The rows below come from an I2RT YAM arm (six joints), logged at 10 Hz.
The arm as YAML. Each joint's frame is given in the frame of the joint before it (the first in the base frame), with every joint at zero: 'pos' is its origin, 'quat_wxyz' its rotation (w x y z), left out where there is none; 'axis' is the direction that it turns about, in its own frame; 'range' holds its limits. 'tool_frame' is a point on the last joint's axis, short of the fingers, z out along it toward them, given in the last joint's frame.
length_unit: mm
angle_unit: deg
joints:
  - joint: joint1
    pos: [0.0, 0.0, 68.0]
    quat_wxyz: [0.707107, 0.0, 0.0, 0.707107]
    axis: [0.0, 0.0, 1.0]
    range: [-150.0, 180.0]
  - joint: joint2
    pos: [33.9, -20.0, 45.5]
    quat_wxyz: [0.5, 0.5, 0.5, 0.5]
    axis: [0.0, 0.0, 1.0]
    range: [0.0, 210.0]
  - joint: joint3
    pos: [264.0, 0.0, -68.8]
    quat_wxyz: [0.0, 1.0, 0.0, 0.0]
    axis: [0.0, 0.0, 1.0]
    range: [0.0, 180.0]
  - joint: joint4
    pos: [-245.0, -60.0, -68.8]
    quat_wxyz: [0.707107, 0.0, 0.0, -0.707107]
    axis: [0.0, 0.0, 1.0]
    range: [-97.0, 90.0]
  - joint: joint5
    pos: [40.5, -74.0, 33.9]
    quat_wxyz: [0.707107, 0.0, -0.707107, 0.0]
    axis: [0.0, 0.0, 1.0]
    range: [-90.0, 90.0]
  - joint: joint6
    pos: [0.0, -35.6, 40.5]
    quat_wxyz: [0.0, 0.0, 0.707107, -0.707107]
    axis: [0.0, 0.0, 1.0]
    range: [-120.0, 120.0]
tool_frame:
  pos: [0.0, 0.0, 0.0]
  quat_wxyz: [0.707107, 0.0, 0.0, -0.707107]
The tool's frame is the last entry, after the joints.
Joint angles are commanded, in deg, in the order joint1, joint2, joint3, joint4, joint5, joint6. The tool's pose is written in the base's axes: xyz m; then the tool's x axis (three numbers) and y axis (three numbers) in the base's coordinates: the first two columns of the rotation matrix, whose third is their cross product. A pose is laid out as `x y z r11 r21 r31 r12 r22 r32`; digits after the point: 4 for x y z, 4 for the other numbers.
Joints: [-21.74 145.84 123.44 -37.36 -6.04 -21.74]
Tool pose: 0.5057 -0.1976 0.1293 -0.8636 -0.0522 -0.5015 -0.0008 0.9948 -0.1021
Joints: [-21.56 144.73 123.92 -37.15 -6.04 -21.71]
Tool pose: 0.5072 -0.1964 0.1422 -0.8484 -0.0603 -0.5259 -0.0003 0.9936 -0.1134
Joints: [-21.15 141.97 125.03 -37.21 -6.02 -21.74]
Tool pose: 0.5086 -0.1928 0.1735 -0.8139 -0.0801 -0.5755 0.0001 0.9904 -0.1380
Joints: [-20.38 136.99 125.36 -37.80 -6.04 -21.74]
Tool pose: 0.5040 -0.1832 0.2199 -0.7659 -0.1084 -0.6337 -0.0017 0.9860 -0.1667
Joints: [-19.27 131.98 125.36 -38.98 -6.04 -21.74]
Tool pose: 0.4953 -0.1692 0.2629 -0.7223 -0.1377 -0.6777 -0.0095 0.9819 -0.1893
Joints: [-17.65 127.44 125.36 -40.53 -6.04 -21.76]
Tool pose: 0.4852 -0.1505 0.3001 -0.6836 -0.1694 -0.7099 -0.0277 0.9780 -0.2067
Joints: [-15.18 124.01 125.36 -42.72 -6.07 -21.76]
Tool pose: 0.4771 -0.1255 0.3258 -0.6605 -0.2028 -0.7229 -0.0658 0.9748 -0.2133
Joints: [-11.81 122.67 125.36 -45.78 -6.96 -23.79]
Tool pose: 0.4749 -0.0949 0.3325 -0.6589 -0.2713 -0.7016 -0.1631 0.9620 -0.2188
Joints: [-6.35 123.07 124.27 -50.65 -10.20 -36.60]
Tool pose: 0.4764 -0.0467 0.3170 -0.6030 -0.5233 -0.6021 -0.4547 0.8456 -0.2796
